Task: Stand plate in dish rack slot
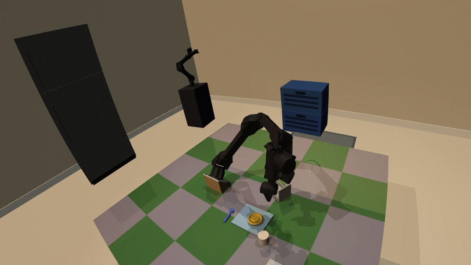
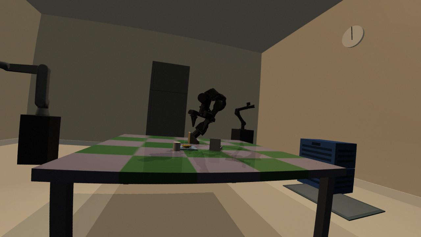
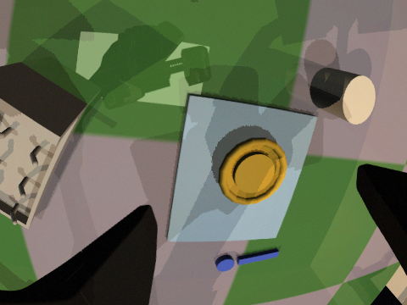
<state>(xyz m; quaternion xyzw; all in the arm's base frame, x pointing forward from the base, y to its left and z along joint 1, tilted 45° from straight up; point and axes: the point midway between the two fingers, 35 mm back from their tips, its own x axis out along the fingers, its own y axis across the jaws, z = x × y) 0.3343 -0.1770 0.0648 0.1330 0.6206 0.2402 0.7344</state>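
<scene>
The yellow plate is 6 cm behind my gripper tip, 6 cm to the right of it and 12 cm below it. Also, from my gripper tip: beige cup (2 cm ahead, 14 cm to the right, 11 cm below); then beige dish rack (3 cm behind, 15 cm to the left, 12 cm below); then light blue mat (7 cm behind, 5 cm to the right, 14 cm below).
</scene>
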